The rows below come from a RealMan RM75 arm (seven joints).
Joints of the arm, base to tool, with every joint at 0 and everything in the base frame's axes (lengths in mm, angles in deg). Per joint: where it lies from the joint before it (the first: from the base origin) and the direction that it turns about. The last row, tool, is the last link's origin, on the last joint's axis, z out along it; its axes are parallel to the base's.
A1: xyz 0 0 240.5 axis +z
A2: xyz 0 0 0 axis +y
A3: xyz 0 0 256 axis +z
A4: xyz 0 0 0 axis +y
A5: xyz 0 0 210 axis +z
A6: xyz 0 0 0 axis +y
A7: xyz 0 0 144 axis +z
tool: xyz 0 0 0
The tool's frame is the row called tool.
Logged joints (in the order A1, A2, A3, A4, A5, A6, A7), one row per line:
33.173 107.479 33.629 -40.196 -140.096 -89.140 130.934
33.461 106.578 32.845 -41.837 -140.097 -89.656 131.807
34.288 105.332 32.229 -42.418 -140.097 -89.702 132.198
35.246 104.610 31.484 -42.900 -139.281 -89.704 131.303
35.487 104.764 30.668 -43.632 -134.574 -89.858 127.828
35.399 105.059 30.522 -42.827 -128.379 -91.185 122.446
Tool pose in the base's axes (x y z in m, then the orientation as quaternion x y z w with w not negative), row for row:
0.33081 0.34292 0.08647 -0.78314 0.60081 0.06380 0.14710
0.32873 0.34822 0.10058 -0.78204 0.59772 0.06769 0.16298
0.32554 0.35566 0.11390 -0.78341 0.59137 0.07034 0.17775
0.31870 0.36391 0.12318 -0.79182 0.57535 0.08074 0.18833
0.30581 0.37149 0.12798 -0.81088 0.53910 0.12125 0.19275
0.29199 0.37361 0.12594 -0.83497 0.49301 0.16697 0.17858
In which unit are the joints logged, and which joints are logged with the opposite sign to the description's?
The joints are logged in degrees. Opposite sign: A3.
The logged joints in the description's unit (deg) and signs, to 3 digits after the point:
33.173 107.479 -33.629 -40.196 -140.096 -89.140 130.934
33.461 106.578 -32.845 -41.837 -140.097 -89.656 131.807
34.288 105.332 -32.229 -42.418 -140.097 -89.702 132.198
35.246 104.610 -31.484 -42.900 -139.281 -89.704 131.303
35.487 104.764 -30.668 -43.632 -134.574 -89.858 127.828
35.399 105.059 -30.522 -42.827 -128.379 -91.185 122.446

